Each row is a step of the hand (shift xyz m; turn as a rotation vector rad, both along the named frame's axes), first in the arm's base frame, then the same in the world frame.
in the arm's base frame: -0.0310 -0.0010 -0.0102 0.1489 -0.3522 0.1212
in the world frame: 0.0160 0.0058 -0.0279 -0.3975 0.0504 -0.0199
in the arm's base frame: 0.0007 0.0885 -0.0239 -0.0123 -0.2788 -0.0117
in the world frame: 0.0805 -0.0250 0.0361 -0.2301 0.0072 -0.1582
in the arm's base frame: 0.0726 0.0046 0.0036 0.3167 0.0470 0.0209
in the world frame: -0.0311 -0.0315 0.0578 -0.1138 -0.1341 0.2683
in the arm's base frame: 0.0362 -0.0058 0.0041 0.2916 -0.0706 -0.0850
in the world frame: -0.0229 -0.0134 0.0256 -0.1797 -0.2104 0.1438
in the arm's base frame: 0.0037 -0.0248 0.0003 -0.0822 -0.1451 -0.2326
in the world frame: -0.0230 -0.0005 -0.0099 -0.0353 -0.1593 -0.2351
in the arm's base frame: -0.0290 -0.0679 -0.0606 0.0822 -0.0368 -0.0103
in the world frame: -0.0313 -0.0366 -0.0825 -0.0681 -0.0466 0.0376
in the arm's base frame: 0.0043 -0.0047 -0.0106 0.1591 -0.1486 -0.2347
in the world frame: -0.0038 -0.0112 -0.0038 -0.1517 -0.2757 -0.0587
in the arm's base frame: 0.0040 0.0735 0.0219 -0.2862 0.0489 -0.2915
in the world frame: 0.0562 0.0143 0.0503 0.2395 -0.1222 -0.3114
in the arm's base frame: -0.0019 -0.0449 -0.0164 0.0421 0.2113 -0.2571
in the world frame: -0.0340 -0.0116 -0.0316 0.2160 -0.2547 0.0309
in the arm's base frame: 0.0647 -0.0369 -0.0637 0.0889 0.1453 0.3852
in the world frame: -0.0484 -0.0852 0.0018 -0.0005 0.2902 0.3052
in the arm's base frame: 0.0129 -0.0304 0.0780 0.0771 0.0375 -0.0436
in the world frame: -0.0488 0.0637 0.0271 0.0050 -0.0765 0.0581
